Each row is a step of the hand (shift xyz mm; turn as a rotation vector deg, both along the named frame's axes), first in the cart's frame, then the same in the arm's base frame.
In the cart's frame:
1: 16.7 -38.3 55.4 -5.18 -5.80 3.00
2: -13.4 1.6 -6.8 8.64 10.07 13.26
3: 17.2 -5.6 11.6 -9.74 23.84 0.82
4: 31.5 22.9 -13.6 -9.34 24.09 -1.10
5: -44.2 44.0 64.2 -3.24 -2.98 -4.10
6: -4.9 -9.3 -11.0 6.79 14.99 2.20
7: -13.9 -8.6 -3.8 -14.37 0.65 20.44
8: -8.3 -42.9 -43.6 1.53 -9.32 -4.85
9: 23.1 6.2 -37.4 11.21 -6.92 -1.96
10: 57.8 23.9 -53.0 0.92 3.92 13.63
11: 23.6 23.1 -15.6 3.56 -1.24 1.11
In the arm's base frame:
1: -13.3 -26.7 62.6 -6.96 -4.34 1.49
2: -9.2 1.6 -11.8 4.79 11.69 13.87
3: 10.1 -4.9 18.3 -4.45 24.40 -6.99
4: 38.1 15.5 -2.9 -3.31 24.16 -8.60
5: -55.6 62.0 32.7 -1.97 -3.42 -4.54
6: -2.1 -10.9 -10.4 8.25 14.20 2.40
7: -12.8 -7.5 -7.8 -20.60 6.86 12.39
8: 0.5 -50.3 -35.8 1.39 -10.28 -2.27
9: 36.2 -5.0 -25.1 9.53 -8.45 3.91
10: 77.0 4.6 -27.7 -3.55 6.72 12.01
11: 31.8 16.1 -8.0 2.56 -1.37 2.65

